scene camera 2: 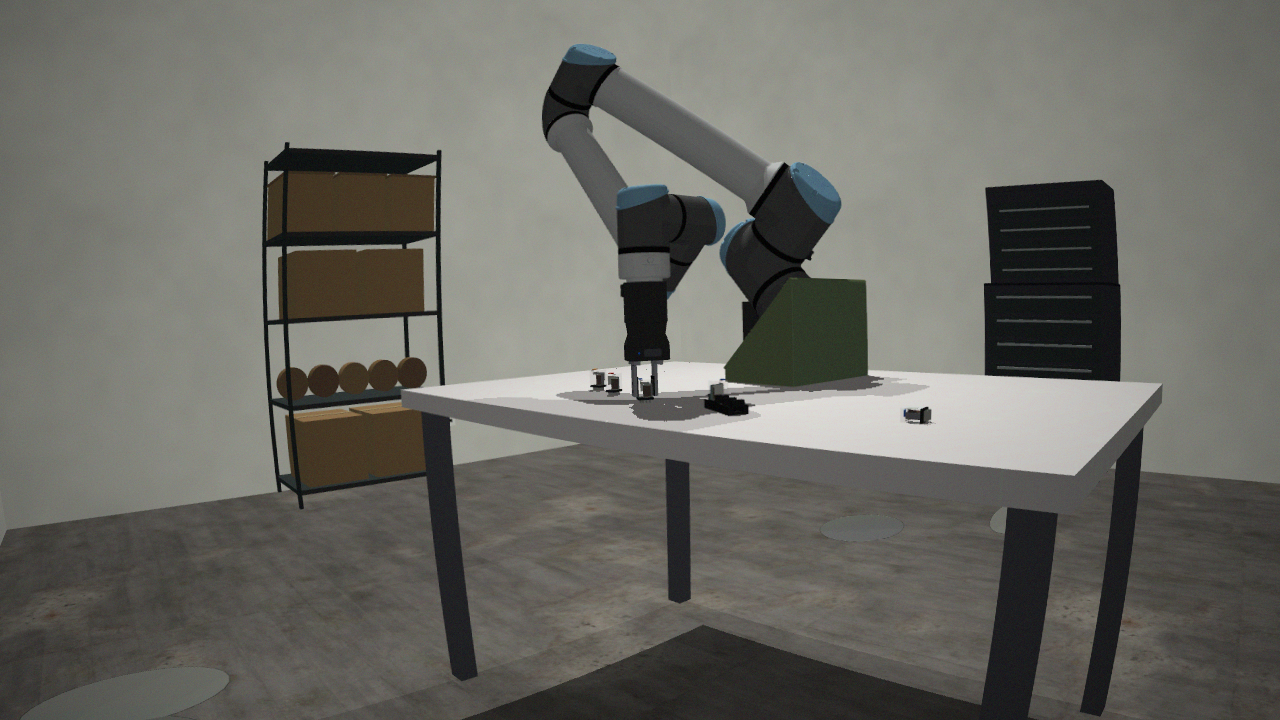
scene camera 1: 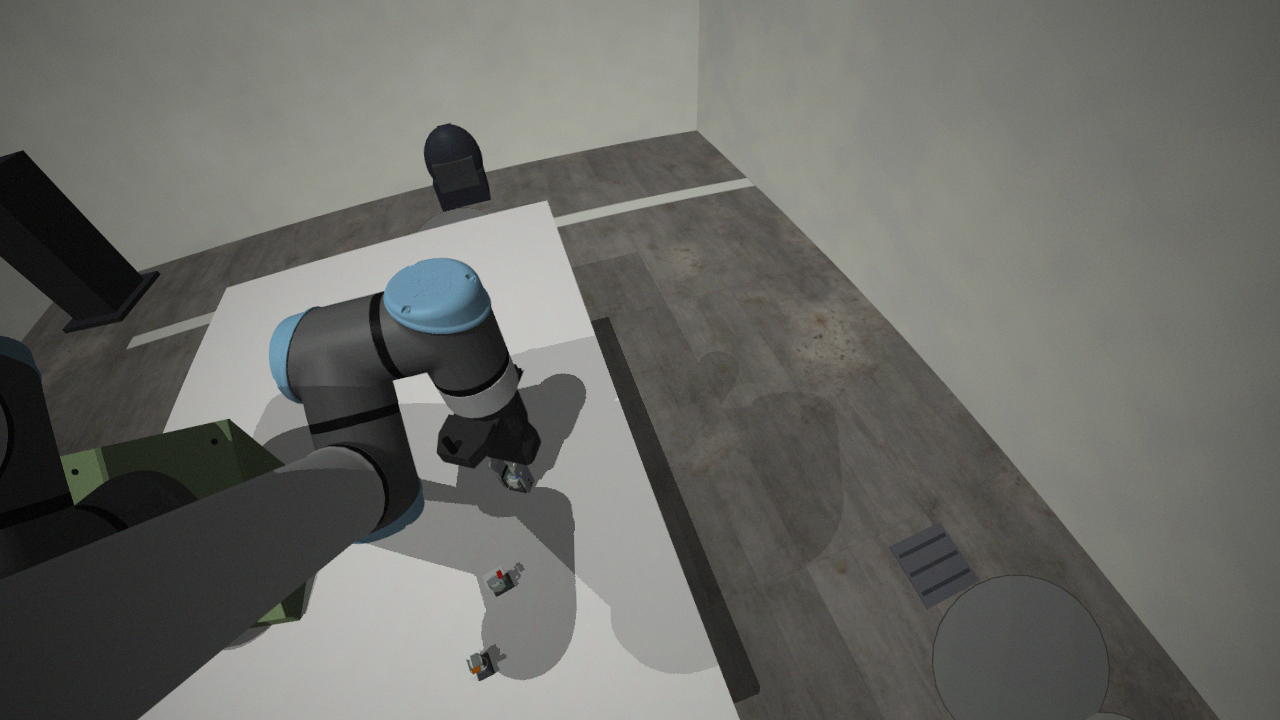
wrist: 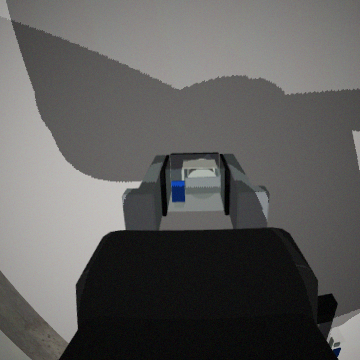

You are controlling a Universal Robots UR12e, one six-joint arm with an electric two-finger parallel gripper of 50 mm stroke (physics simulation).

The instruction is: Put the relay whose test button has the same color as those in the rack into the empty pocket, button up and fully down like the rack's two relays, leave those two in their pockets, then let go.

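Seen in the pictures: gripper, between the fingertips: (scene camera 2: 645, 395) (scene camera 1: 519, 483) (wrist: 194, 172); arm's base, origin of its link: (scene camera 2: 802, 320).
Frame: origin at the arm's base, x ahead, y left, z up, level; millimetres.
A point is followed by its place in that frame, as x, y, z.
Observation:
A relay with a clear housing and a blue button (scene camera 1: 514, 477) @[494, 74, -87] (scene camera 2: 645, 390) @[499, 88, -106] (wrist: 178, 191) @[500, 76, -86] stands on the white table. My gripper (scene camera 1: 512, 472) @[493, 79, -117] (scene camera 2: 644, 386) @[493, 79, -117] (wrist: 194, 172) @[493, 79, -117] points down and is shut on this relay, one finger on each side. The black rack (scene camera 2: 727, 407) @[495, 305, -117] lies on the table, to the right of the gripper in scene camera 2; a pale relay (scene camera 2: 717, 388) @[460, 241, -95] stands in it. The wrist view shows part of a blue-buttoned relay (wrist: 336, 346) @[443, 229, -83] at the lower right edge. The rack's pockets cannot be made out, and the arm hides the rack in scene camera 1.
A red-button relay (scene camera 1: 499, 581) @[474, -73, -87] (scene camera 2: 614, 383) @[474, -53, -105] and an orange-button relay (scene camera 1: 480, 664) @[450, -170, -87] (scene camera 2: 598, 379) @[449, -156, -106] stand on the table (scene camera 1: 375, 626) @[285, -103, -130] (scene camera 2: 832, 429) @[487, 519, -130]. Another relay (scene camera 2: 917, 414) @[377, 590, -116] lies on its side at the right in scene camera 2. The green arm base (scene camera 2: 805, 331) @[110, 112, -18] stands behind.

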